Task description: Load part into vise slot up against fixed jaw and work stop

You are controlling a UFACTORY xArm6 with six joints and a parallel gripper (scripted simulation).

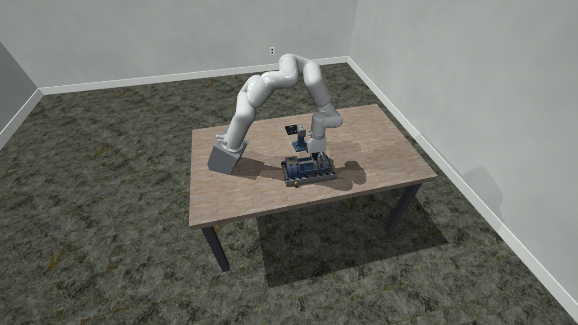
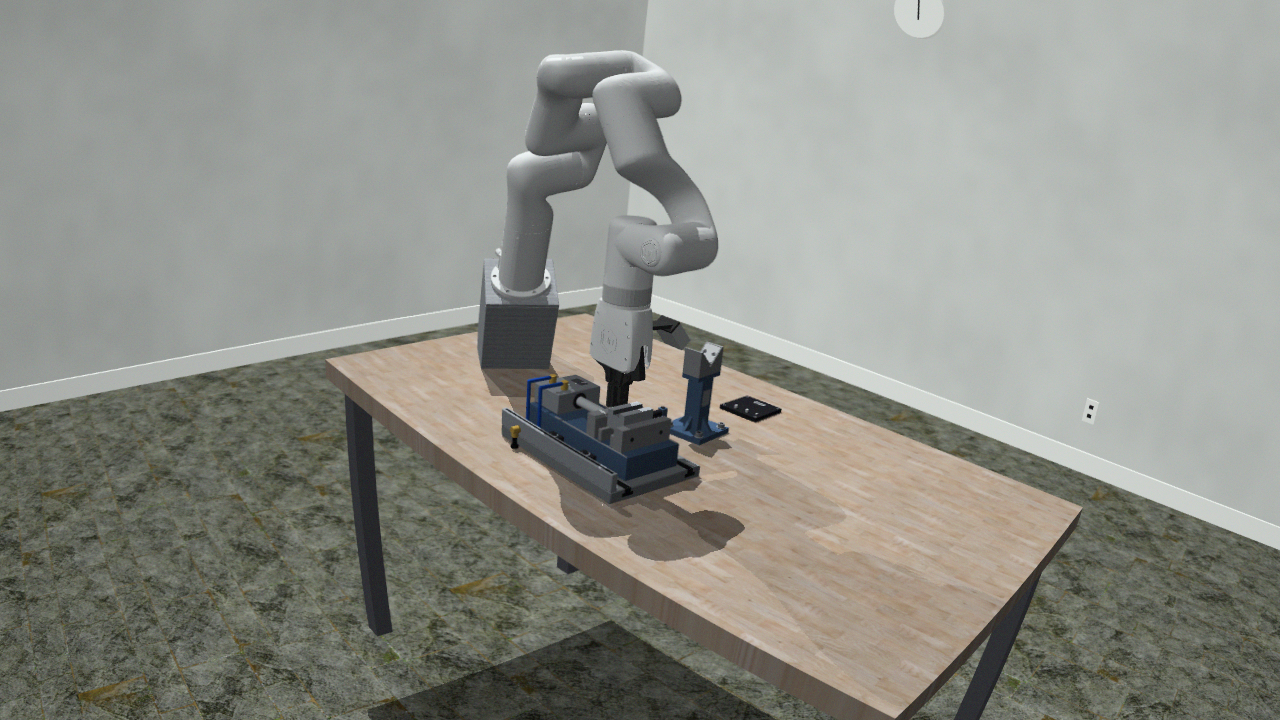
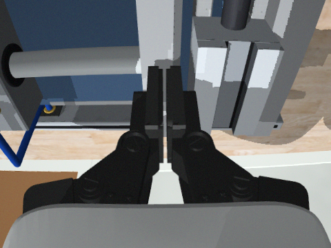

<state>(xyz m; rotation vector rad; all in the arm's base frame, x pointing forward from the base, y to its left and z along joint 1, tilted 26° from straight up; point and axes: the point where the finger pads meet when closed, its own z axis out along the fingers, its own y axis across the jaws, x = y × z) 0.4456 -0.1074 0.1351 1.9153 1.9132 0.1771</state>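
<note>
The grey block lies 3 cm ahead of my hand and 2 cm below it. Also, from my hand: cylinder rod (5 cm behind, 4 cm below); then dark work stop rod (5 cm to the left, 4 cm ahead, 3 cm below); then moving jaw (4 cm below).
</note>
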